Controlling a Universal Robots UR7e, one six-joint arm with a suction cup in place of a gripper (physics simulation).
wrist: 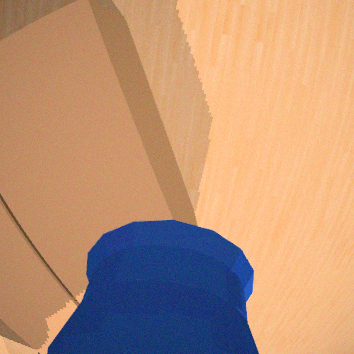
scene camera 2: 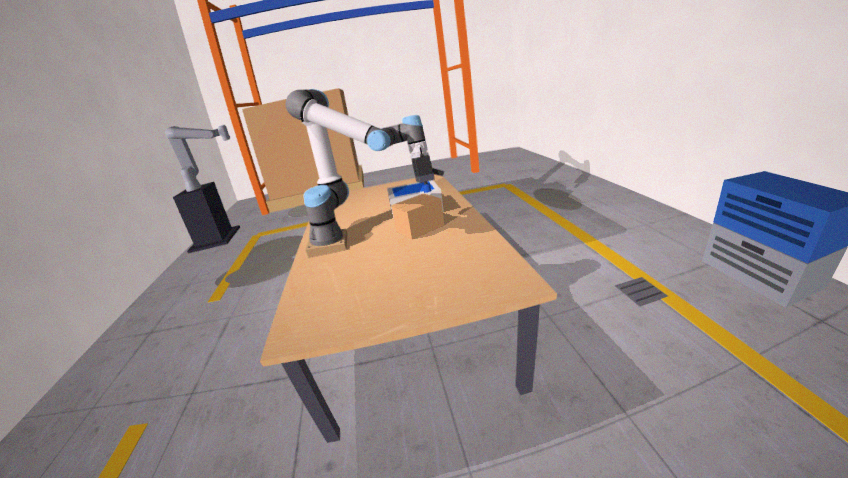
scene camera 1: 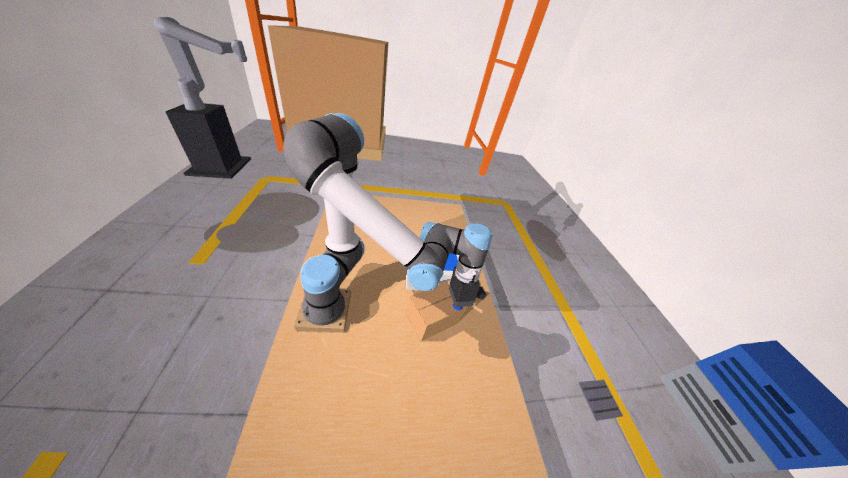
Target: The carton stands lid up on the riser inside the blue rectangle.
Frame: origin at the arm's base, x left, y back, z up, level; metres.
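Seen in the pictures: hand at its tool point: (wrist: 168,286) (scene camera 2: 427,191); arm's base at its link origin: (scene camera 2: 326,238) (scene camera 1: 324,306).
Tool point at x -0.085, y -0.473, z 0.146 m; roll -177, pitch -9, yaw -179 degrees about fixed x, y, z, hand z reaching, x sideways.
Note:
Offsets run from my tool point to a thing's top centre. Level surfaces: height alone.
The brown carton @(dz -0.053, dx +0.053, dy +0.048 m) (scene camera 1: 420,318) (scene camera 2: 426,218) (wrist: 75,125) stands on the table in front of the riser, turned at an angle to it, its seamed lid facing up. The white riser (scene camera 1: 413,280) (scene camera 2: 438,192) stands behind it and bears the blue rectangle @(dz -0.063, dx +0.286, dy +0.021 m) (scene camera 1: 452,261) (scene camera 2: 404,190); the arm hides much of both in scene camera 1. No carton lies on the blue rectangle. My blue suction cup (scene camera 1: 457,307) (scene camera 2: 426,186) (wrist: 170,230) is off and holds nothing. It hangs low over the carton's lid near one edge, off the seam; contact cannot be told.
The wooden table @(dz -0.183 m) (scene camera 1: 385,403) (scene camera 2: 403,285) carries the arm's base plate (scene camera 1: 321,326) (scene camera 2: 326,247) left of the carton. Blue and grey crates (scene camera 1: 771,403) (scene camera 2: 777,228) stand on the floor at the right. A second arm on a black pedestal (scene camera 1: 204,142) (scene camera 2: 204,216) stands at the back left.

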